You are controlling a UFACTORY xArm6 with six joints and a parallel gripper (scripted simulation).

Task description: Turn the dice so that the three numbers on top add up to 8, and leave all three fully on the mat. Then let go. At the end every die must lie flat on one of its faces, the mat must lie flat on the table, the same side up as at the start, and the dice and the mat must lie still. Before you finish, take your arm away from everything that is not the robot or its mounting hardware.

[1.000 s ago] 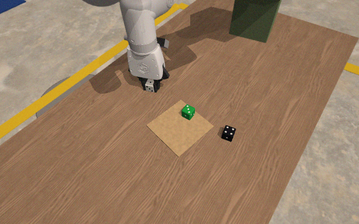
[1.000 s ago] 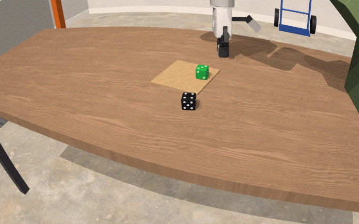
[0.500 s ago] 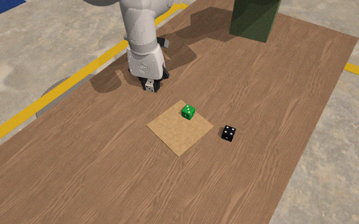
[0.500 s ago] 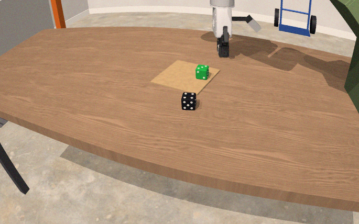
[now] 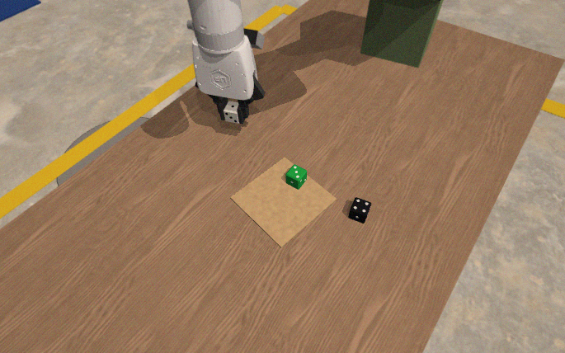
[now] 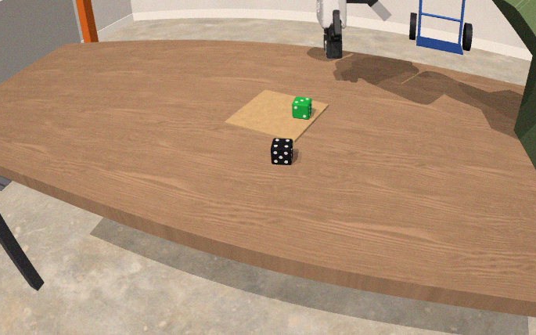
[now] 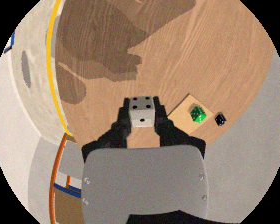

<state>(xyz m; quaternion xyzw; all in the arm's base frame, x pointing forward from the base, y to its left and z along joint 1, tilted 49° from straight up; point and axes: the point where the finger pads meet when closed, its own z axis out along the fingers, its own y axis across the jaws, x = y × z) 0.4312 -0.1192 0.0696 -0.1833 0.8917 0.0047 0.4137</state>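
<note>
Now: the tan mat 17 cm to the left of my hand, 8 cm below it and 4 cm ahead of it. From my hand the other things lie so: white die: 1 cm below; then green die: 17 cm to the left, 7 cm below; then black die: 29 cm to the left, 7 cm below, 3 cm behind.
</note>
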